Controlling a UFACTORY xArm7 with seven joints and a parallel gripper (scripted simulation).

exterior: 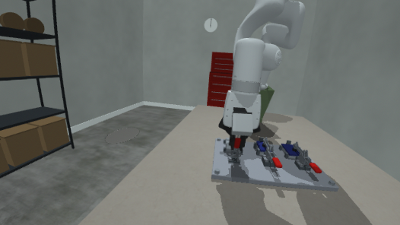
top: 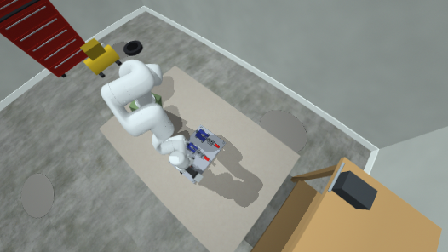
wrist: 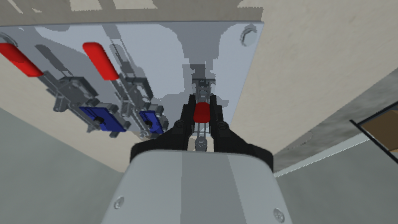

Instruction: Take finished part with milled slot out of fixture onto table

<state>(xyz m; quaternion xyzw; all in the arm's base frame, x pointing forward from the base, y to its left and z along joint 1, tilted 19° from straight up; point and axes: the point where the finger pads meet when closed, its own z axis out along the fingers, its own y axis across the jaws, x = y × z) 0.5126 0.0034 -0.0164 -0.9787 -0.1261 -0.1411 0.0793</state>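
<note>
Right now the finished grey part is 10 cm behind my hand, 3 cm to the right of it and 5 cm below it. The rest, counted from my hand: grey fixture plate (7 cm behind, 9 cm to the left, 7 cm below).
</note>
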